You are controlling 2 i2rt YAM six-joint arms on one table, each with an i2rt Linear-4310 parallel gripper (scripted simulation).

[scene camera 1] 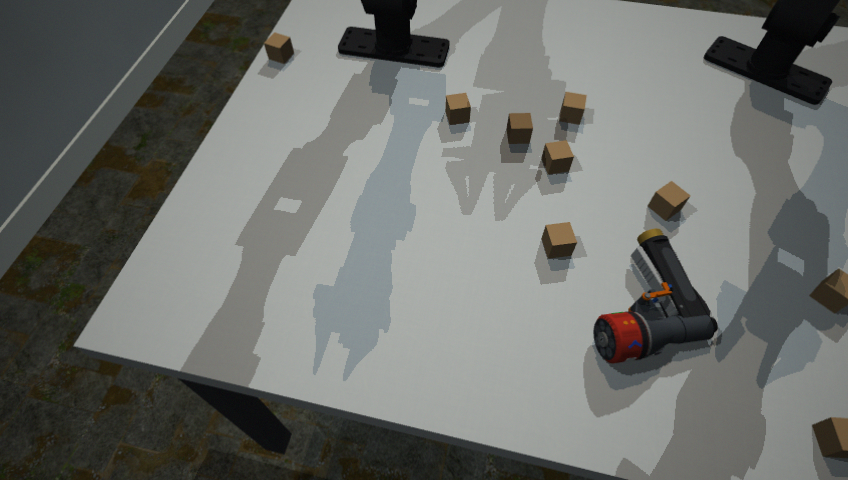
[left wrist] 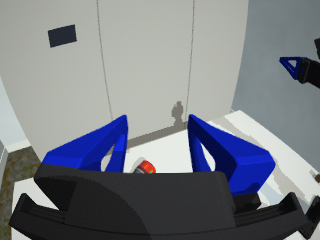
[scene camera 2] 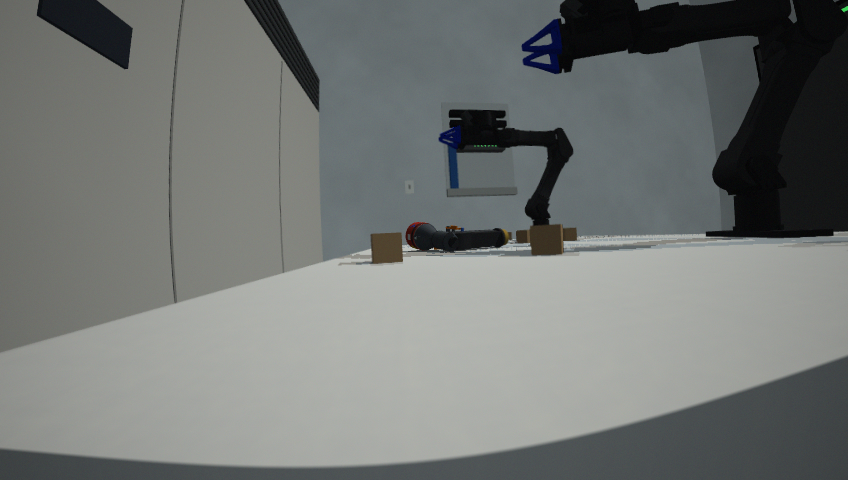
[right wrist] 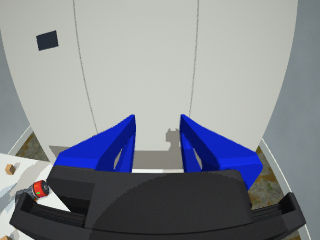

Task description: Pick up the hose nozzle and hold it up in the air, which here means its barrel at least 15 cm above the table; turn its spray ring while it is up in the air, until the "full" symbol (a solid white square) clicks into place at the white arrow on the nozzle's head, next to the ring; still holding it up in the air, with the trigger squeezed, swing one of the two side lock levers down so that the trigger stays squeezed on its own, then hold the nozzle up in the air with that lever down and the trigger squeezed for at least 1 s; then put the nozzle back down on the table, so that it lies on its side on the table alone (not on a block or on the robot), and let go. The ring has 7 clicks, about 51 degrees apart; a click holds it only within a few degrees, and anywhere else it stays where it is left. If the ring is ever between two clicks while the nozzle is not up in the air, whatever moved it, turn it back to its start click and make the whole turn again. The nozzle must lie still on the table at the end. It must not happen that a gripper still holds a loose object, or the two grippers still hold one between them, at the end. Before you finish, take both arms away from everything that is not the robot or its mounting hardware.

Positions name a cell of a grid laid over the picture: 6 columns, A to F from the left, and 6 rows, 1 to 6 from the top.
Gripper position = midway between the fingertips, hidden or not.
In view: my left gripper (scene camera 2: D1), my right gripper (right wrist: C4) and a hose nozzle (scene camera 1: E5).
The hose nozzle shows as well in scene camera 2 (scene camera 2: D3). My left gripper also shows in the left wrist view (left wrist: C4).
